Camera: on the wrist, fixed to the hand. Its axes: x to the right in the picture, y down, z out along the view.
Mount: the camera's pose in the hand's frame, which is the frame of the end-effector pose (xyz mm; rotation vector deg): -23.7 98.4 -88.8 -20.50 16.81 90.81
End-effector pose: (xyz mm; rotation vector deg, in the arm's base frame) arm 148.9 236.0 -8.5 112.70 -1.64 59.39
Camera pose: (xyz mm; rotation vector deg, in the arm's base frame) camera 37.3 231.2 66.7 67.21 -95.70 115.92
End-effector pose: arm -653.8 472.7 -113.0 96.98 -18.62 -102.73
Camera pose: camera -542.0 433.6 -49.0 47.33 -47.35 -20.96
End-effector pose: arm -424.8 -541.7 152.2 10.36 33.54 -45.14
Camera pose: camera -405.9 -425.9 86.1 20.15 36.84 50.80
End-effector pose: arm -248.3 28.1 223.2 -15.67 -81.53 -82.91
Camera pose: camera -120.4 -10.2 240.2 -60.62 -19.15 -18.41
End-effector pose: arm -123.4 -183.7 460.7 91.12 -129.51 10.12
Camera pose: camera -187.7 -100.4 544.7 -33.99 -142.85 18.32
